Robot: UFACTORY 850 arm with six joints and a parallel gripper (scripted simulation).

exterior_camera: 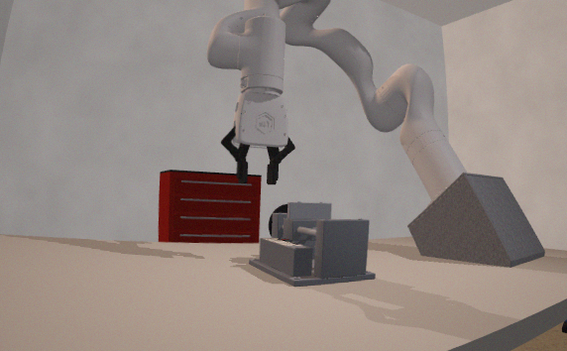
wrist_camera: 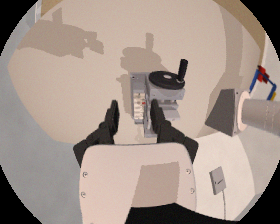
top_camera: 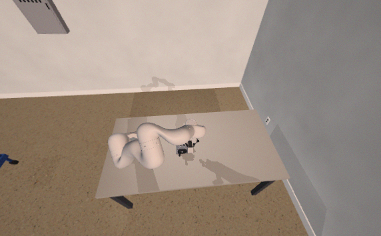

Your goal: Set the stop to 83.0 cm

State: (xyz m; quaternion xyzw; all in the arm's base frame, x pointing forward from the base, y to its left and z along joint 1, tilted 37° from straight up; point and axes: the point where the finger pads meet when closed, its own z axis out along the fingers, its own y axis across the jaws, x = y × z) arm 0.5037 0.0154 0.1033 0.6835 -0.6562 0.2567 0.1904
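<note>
Now: hand 9 cm past the handwheel, 9 cm above it and 3 cm to the left of it.
</note>
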